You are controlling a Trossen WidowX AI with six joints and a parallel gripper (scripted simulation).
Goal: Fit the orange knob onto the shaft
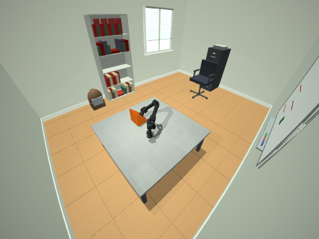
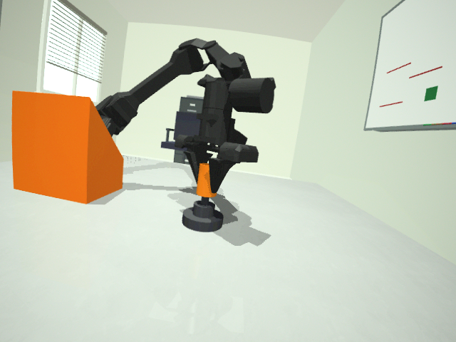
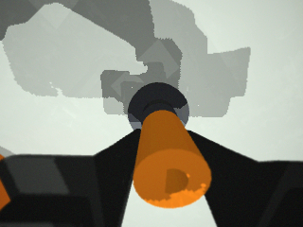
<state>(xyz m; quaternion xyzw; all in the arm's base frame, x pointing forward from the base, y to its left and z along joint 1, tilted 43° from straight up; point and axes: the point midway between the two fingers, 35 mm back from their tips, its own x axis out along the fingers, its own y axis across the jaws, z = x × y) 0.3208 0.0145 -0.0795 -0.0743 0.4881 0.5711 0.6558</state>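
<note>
My gripper tip is now 2 cm below the knob. Round my gripper tip: dark pedestal: 4 cm below.
</note>
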